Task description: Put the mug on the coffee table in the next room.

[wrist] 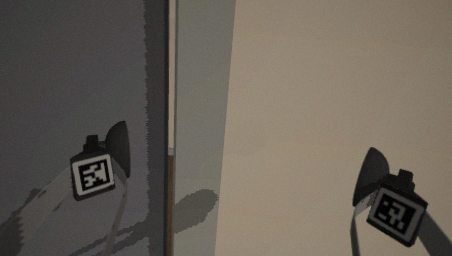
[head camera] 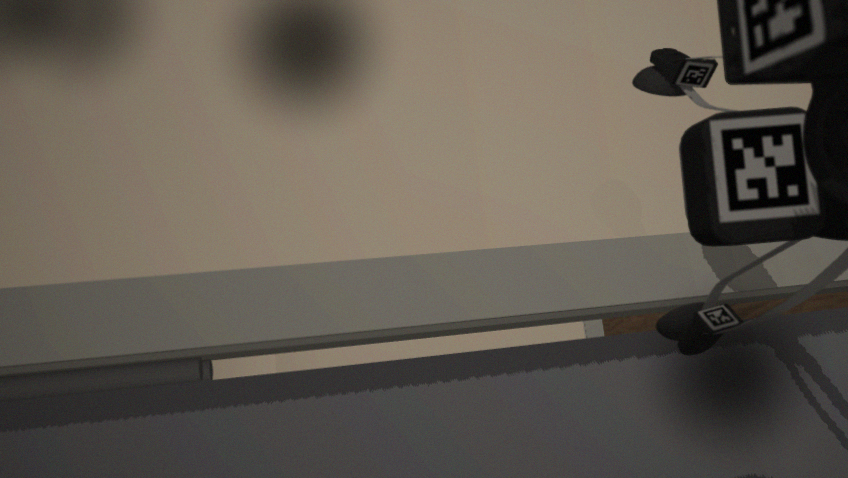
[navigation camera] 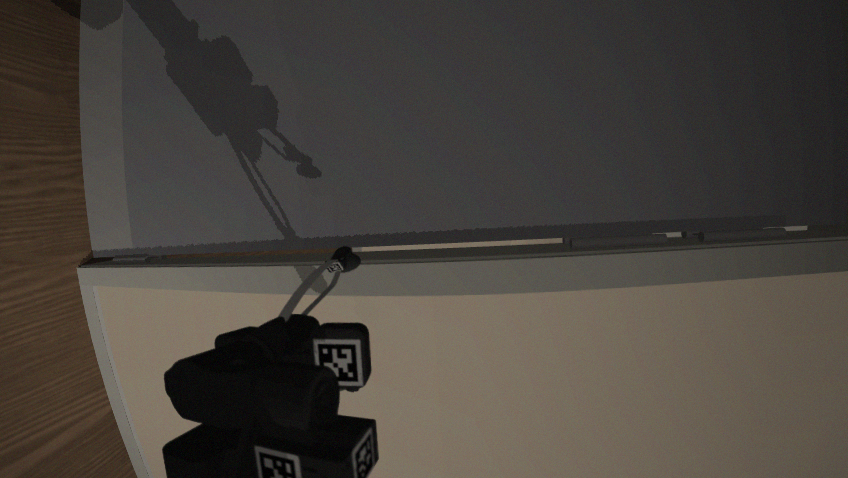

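The head camera view shows me my gripper [head camera: 660, 203] and a dark grey door with pale frame [head camera: 70, 338]. In the navigation camera view I see the dark grey door with pale frame [navigation camera: 588, 263], and my gripper [navigation camera: 354, 318] is there too. The wrist view shows my gripper [wrist: 240, 153] as well as the dark grey door with pale frame [wrist: 203, 43].
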